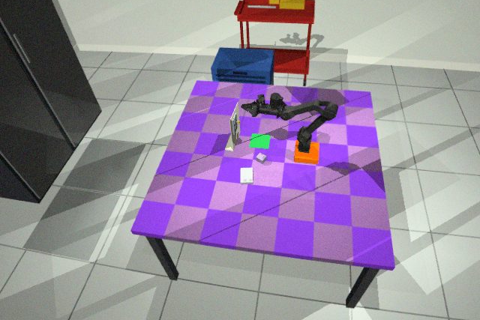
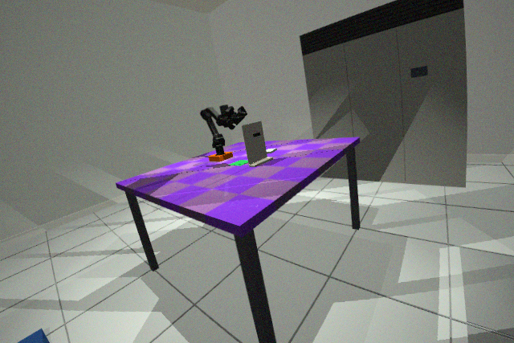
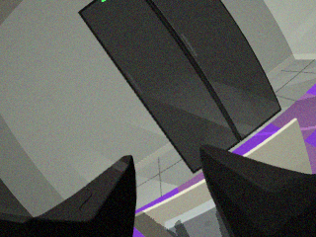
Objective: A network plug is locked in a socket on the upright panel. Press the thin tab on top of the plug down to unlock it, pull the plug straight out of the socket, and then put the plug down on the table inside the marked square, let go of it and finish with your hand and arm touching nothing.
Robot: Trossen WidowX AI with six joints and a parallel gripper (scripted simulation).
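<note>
Now: gripper tip 4 cm short of the network plug and 13 cm above it. The rest, counted from my gripper tip: upright panel 6 cm ahead, 1 cm to the left, 19 cm below; then green marked square 9 cm behind, 4 cm to the right, 31 cm below; then grey cube 14 cm behind, 11 cm to the left, 29 cm below.
</note>
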